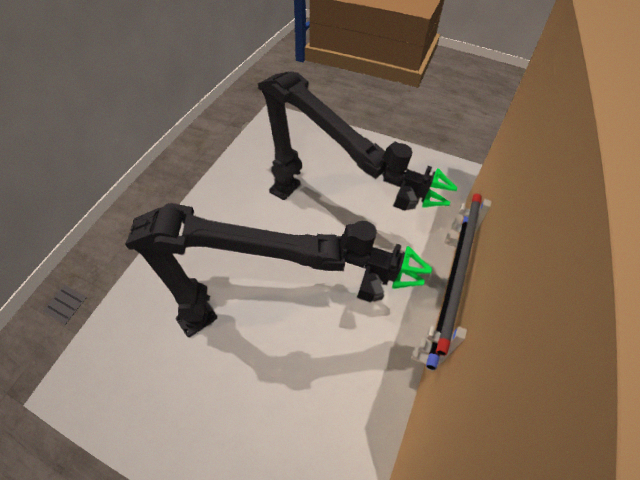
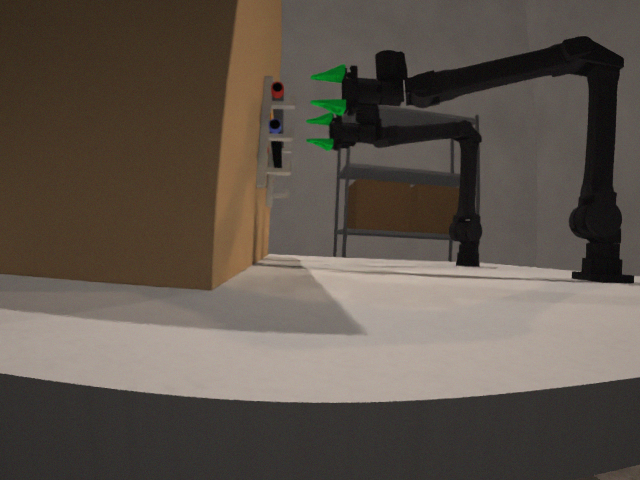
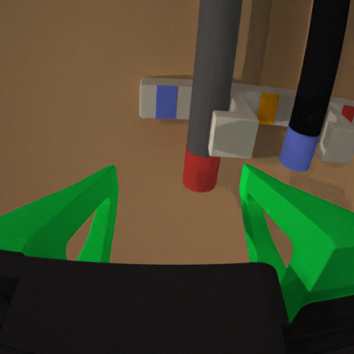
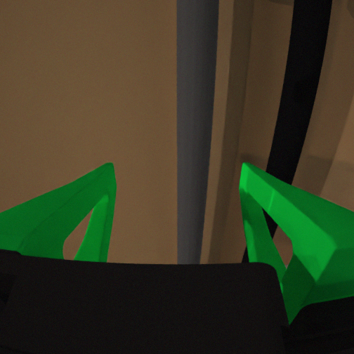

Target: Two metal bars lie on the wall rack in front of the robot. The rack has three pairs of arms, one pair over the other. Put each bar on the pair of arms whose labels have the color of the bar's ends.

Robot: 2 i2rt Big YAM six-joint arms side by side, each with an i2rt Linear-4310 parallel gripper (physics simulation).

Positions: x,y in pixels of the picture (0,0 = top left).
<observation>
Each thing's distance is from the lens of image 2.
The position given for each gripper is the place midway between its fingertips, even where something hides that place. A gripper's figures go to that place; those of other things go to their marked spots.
left gripper (image 2: 310,89): 0.86 m
right gripper (image 2: 306,130): 1.13 m
</observation>
